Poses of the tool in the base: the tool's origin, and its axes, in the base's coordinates. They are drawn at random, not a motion.
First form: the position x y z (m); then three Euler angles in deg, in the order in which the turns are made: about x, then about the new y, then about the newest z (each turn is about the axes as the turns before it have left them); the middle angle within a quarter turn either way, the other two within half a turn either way.
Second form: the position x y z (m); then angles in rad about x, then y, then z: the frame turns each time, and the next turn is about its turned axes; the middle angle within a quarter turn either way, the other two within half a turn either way. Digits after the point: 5 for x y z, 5 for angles.
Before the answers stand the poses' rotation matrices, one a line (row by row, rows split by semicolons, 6 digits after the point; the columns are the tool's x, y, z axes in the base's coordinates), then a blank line. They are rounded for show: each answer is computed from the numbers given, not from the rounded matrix.
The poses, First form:
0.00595, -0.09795, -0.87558, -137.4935, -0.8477, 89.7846
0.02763, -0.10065, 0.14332, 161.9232, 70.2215, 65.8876
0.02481, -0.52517, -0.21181, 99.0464, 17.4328, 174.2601
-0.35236, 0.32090, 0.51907, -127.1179, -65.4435, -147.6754
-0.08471, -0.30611, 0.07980, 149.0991, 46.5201, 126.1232
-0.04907, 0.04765, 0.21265, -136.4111, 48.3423, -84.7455
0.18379, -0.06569, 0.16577, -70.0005, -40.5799, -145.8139
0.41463, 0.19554, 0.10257, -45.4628, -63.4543, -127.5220
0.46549, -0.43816, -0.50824, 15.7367, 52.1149, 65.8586
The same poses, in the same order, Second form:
0.003759 -0.999883 -0.014795; -0.737158 -0.012768 0.675600; -0.675710 0.008366 -0.737120
0.138240 -0.308859 0.941008; -0.748409 -0.654873 -0.104998; 0.648671 -0.689744 -0.321683
-0.949285 -0.095419 0.299587; -0.310103 0.126856 -0.942202; 0.051899 -0.987321 -0.150012
-0.351187 0.222222 -0.909552; -0.290201 0.897755 0.331390; 0.890197 0.380333 -0.250791
-0.405651 -0.555814 0.725616; -0.912779 0.204841 -0.353377; 0.047776 -0.805674 -0.590429
0.060871 0.661886 0.747129; 0.674086 -0.579297 0.458282; 0.736140 0.475733 -0.481431
-0.628271 0.426750 -0.650508; -0.697831 0.060549 0.713698; 0.343958 0.902341 0.259758
-0.272199 0.354454 -0.894578; -0.944644 0.078552 0.318556; 0.183184 0.931768 0.313451
0.251153 -0.560372 0.789244; 0.965882 0.198326 -0.166549; -0.063198 0.804146 0.591063

0.00595, -0.09795, -0.87558, -2.39971, -0.01480, 1.56704
0.02763, -0.10065, 0.14332, 2.82609, 1.22560, 1.14996
0.02481, -0.52517, -0.21181, 1.72869, 0.30426, 3.04141
-0.35236, 0.32090, 0.51907, -2.21863, -1.14220, -2.57742
-0.08471, -0.30611, 0.07980, 2.60227, 0.81193, 2.20127
-0.04907, 0.04765, 0.21265, -2.38082, 0.84373, -1.47909
0.18379, -0.06569, 0.16577, -1.22174, -0.70825, -2.54493
0.41463, 0.19554, 0.10257, -0.79348, -1.10749, -2.22568
0.46549, -0.43816, -0.50824, 0.27466, 0.90958, 1.14945

